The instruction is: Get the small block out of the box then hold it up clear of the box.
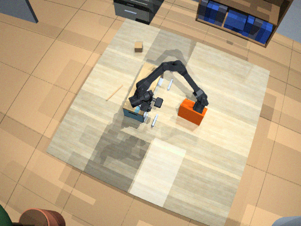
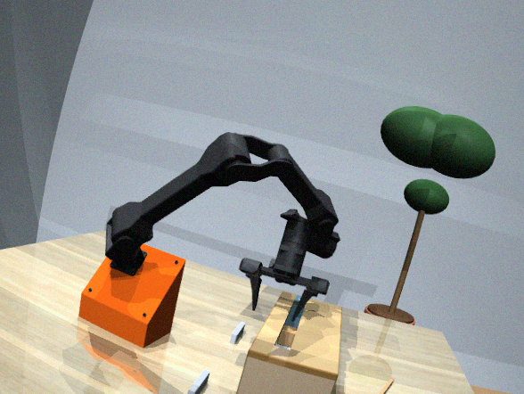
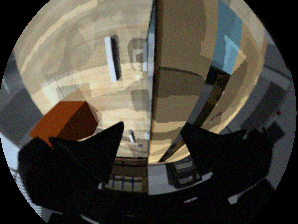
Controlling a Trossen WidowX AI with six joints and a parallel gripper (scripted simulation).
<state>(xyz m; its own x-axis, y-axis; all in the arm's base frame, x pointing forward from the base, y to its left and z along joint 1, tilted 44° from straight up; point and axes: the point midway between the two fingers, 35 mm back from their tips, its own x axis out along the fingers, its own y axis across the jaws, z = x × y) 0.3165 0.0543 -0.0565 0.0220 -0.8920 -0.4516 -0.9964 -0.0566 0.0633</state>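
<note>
Right now the box is 4 cm ahead of my gripper tip, 6 cm to the right of it and 4 cm below it. The rest, counted from my gripper tip: thin stick 28 cm ahead, 2 cm to the left, 10 cm below.
</note>
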